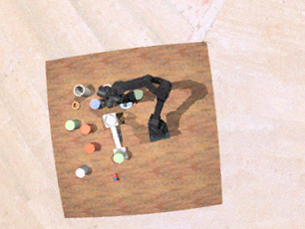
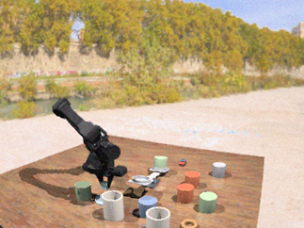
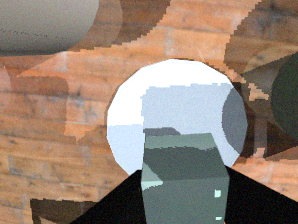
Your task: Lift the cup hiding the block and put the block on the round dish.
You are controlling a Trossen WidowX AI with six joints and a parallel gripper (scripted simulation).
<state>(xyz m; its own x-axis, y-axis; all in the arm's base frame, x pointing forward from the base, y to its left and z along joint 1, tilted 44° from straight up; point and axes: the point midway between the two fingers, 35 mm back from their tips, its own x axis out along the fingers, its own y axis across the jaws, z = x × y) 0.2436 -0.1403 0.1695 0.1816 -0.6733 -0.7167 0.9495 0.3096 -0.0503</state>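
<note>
The round white dish lies 70 mm below my gripper tip. Also, from my gripper tip: grey-green block: 10 mm above; blue cylinder: 190 mm ahead, 20 mm to the left, 30 mm below; balance: 70 mm ahead, 260 mm to the left, 30 mm below.
</note>
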